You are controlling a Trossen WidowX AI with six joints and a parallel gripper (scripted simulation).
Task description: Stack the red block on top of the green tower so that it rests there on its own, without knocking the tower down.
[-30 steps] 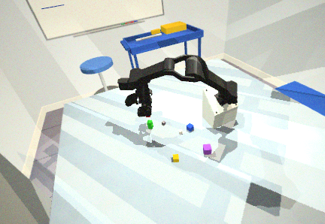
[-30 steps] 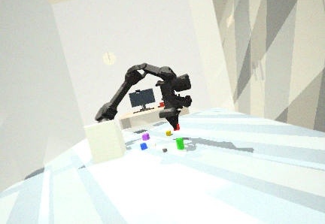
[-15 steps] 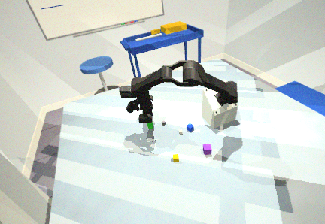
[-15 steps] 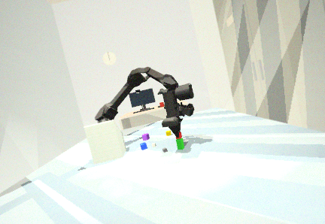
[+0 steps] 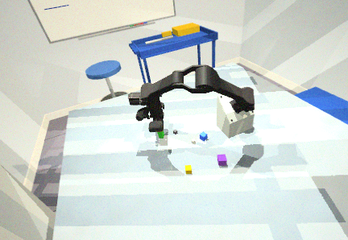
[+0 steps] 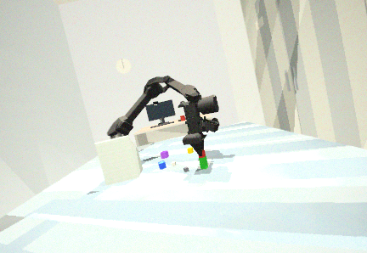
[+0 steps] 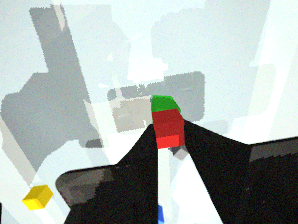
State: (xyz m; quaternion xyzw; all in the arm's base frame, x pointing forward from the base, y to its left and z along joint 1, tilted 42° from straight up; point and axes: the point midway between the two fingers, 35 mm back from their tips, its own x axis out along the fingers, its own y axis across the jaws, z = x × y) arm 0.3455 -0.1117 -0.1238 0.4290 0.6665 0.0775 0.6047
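My gripper tip is now right at the red block. The rest, counted from my gripper tip: yellow block 25 cm to the left, 4 cm below; then blue block 16 cm behind, 13 cm to the left, 4 cm below; then small grey cube 7 cm behind, 2 cm to the left, 5 cm below.
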